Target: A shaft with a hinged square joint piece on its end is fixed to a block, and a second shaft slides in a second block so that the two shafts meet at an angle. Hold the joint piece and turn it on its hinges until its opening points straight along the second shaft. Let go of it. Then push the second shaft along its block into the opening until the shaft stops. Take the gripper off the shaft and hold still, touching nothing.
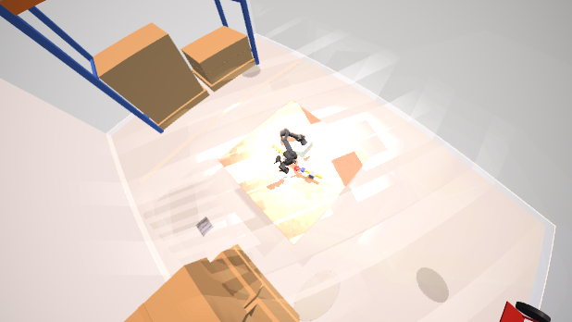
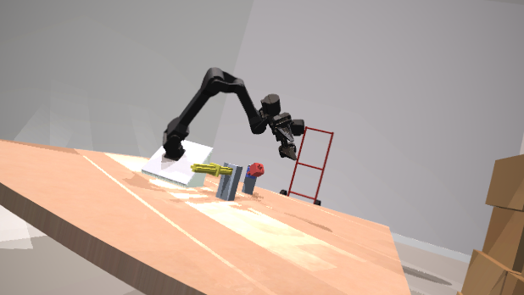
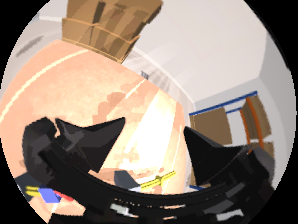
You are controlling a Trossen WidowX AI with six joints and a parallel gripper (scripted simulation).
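My gripper tip is 150 mm past the red joint piece, 150 mm to the right of it and 110 mm above it.
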